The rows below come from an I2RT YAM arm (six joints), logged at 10 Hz.
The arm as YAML. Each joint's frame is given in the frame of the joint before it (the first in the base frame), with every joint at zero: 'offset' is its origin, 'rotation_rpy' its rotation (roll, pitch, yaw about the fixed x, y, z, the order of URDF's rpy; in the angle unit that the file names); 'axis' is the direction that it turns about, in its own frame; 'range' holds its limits. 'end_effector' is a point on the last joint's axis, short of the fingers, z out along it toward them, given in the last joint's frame.
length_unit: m
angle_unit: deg
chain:
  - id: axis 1
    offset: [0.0, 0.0, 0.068]
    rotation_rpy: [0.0, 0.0, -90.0]
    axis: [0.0, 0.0, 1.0]
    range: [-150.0, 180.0]
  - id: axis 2
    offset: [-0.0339, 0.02, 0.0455]
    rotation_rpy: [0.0, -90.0, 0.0]
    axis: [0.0, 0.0, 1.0]
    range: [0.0, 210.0]
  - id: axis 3
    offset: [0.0, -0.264, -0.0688]
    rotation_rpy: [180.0, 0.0, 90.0]
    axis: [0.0, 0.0, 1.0]
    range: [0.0, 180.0]
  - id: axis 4
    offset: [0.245, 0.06, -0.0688]
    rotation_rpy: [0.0, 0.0, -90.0]
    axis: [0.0, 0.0, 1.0]
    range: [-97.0, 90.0]
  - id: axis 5
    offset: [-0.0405, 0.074, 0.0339]
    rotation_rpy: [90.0, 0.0, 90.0]
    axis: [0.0, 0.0, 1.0]
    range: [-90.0, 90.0]
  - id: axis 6
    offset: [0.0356, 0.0, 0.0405]
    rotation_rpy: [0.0, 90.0, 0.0]
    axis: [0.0, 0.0, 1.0]
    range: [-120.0, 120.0]
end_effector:
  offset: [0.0, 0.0, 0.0]
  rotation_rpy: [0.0, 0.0, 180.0]
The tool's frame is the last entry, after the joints.
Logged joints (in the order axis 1, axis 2, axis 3, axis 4, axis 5, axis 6), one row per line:
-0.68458, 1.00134, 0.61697, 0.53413, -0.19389, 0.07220
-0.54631, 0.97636, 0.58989, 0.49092, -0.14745, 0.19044
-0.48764, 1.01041, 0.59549, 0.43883, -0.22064, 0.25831
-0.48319, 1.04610, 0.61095, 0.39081, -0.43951, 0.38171
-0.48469, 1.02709, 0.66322, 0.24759, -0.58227, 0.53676
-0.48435, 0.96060, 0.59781, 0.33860, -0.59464, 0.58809
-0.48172, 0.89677, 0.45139, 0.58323, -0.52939, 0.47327
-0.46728, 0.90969, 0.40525, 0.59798, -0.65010, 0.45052
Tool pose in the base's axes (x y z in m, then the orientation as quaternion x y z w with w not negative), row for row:
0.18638, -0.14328, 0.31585, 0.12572, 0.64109, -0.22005, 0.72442
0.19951, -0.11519, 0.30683, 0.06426, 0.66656, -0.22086, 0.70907
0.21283, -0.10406, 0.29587, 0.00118, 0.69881, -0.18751, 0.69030
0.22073, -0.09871, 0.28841, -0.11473, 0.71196, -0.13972, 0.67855
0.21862, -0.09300, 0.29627, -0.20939, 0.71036, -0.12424, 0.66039
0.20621, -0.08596, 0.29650, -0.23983, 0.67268, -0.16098, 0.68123
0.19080, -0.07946, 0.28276, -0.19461, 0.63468, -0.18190, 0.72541
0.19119, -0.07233, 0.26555, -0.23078, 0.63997, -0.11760, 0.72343
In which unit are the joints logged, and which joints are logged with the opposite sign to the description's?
The joints are logged in radians. Opposite sign: axis 6.
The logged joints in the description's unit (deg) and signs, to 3 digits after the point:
-39.224, 57.373, 35.350, 30.603, -11.109, -4.137
-31.301, 55.941, 33.798, 28.128, -8.448, -10.911
-27.940, 57.892, 34.119, 25.143, -12.642, -14.800
-27.685, 59.937, 35.005, 22.392, -25.182, -21.870
-27.771, 58.848, 38.000, 14.186, -33.362, -30.754
-27.751, 55.038, 34.252, 19.400, -34.070, -33.695
-27.601, 51.381, 25.863, 33.417, -30.332, -27.116
-26.773, 52.121, 23.219, 34.262, -37.248, -25.813

